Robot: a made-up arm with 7 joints.
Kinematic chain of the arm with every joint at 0, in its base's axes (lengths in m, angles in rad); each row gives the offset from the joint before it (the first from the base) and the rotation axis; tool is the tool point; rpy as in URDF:
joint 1: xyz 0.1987 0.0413 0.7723 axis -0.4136 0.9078 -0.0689
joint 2: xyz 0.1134 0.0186 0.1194 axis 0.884 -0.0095 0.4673
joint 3: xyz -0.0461 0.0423 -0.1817 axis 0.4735 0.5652 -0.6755
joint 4: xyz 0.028 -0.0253 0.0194 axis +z
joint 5: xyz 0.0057 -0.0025 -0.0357 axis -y
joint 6: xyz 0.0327 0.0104 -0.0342 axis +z
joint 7: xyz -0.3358 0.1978 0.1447 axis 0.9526 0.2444 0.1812
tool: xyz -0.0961 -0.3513 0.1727 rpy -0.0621 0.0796 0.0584
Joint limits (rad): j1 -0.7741..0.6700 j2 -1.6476..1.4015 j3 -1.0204..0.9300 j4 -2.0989..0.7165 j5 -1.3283..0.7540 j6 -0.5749..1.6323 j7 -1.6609..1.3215
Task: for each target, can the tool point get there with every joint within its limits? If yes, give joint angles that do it. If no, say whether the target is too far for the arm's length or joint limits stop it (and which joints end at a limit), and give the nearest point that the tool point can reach.
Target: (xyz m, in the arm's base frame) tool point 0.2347 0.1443 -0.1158
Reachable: no: joint limits stop it (at a limit: joint 1, joint 3, joint 4, joint 5, joint 7) | nearest point 0.2348 0.1394 -0.0506 | short by 0.065 m
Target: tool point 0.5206 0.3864 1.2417
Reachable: yes | joints 0.3462 0.1061 0.4842 -0.1314 -0.3065 -0.3704 -1.0903
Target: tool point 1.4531 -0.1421 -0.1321
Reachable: no: too far | nearest point 0.9017 -0.0541 0.2623 | short by 0.684 m
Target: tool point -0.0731 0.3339 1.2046
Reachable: yes | joints 0.3392 0.1690 -0.7618 -0.3236 -0.4903 -0.1643 -0.8264
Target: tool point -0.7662 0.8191 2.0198
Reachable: no: too far | nearest point -0.3069 0.4387 1.4366 | short by 0.834 m
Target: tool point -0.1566 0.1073 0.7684
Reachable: yes | joints 0.4389 -0.6259 0.3433 -1.6965 -0.9657 1.3602 0.6796
